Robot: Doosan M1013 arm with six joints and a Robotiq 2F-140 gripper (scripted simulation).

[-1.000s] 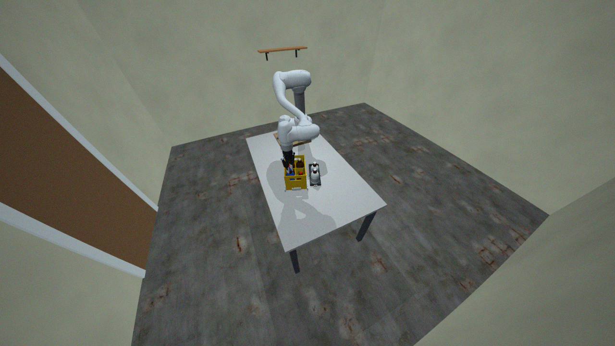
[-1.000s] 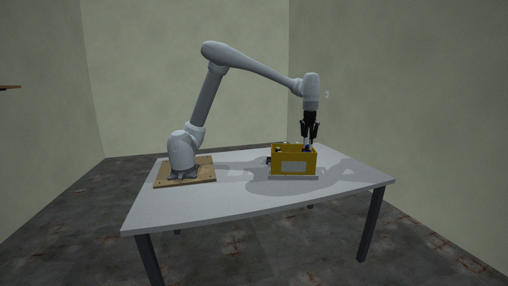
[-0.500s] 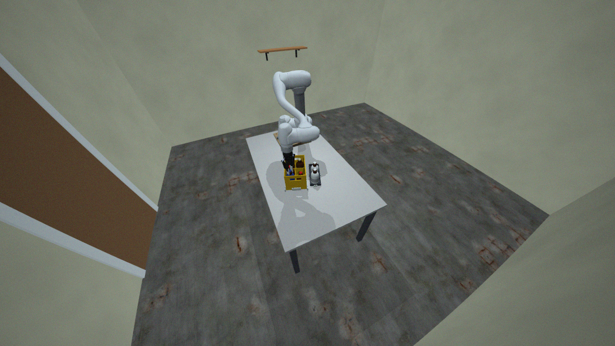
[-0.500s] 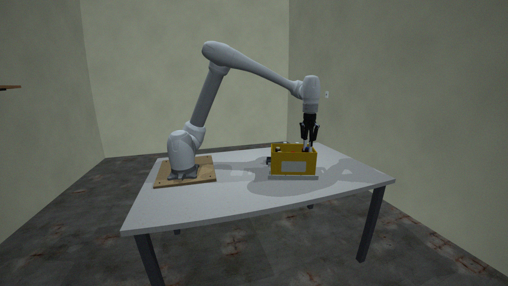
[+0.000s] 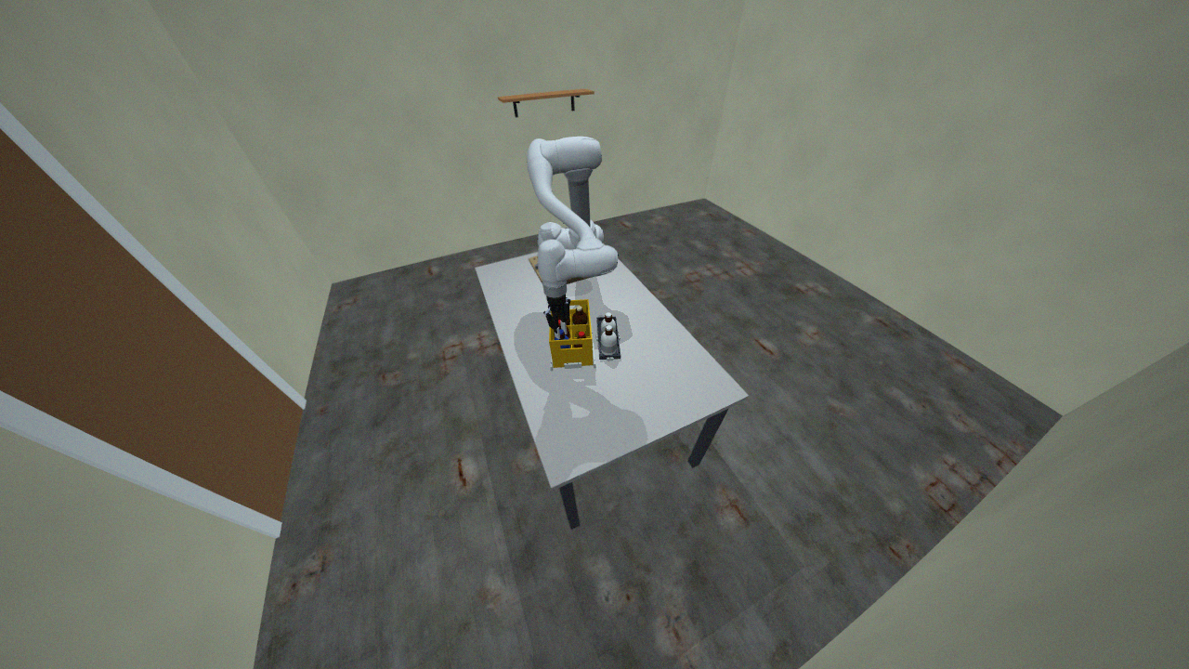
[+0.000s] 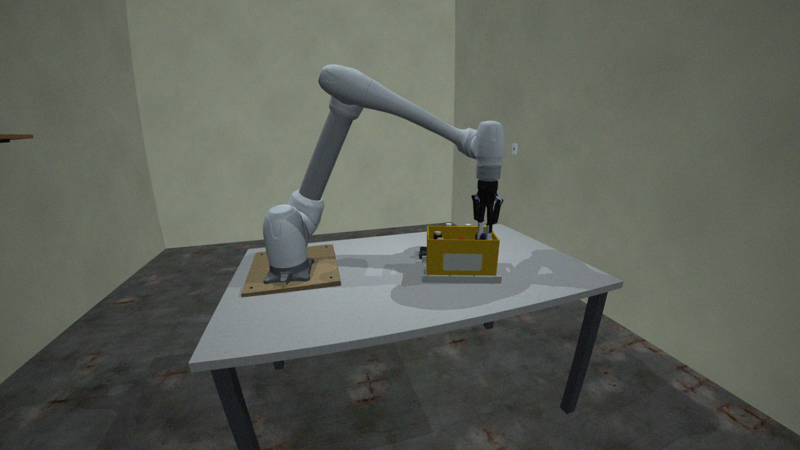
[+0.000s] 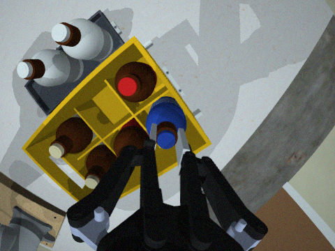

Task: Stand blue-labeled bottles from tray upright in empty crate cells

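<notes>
My gripper is now 9 cm above the blue-labeled bottle. The rest, counted from my hand: yellow crate: 8 cm behind, 6 cm to the left, 11 cm below.
</notes>
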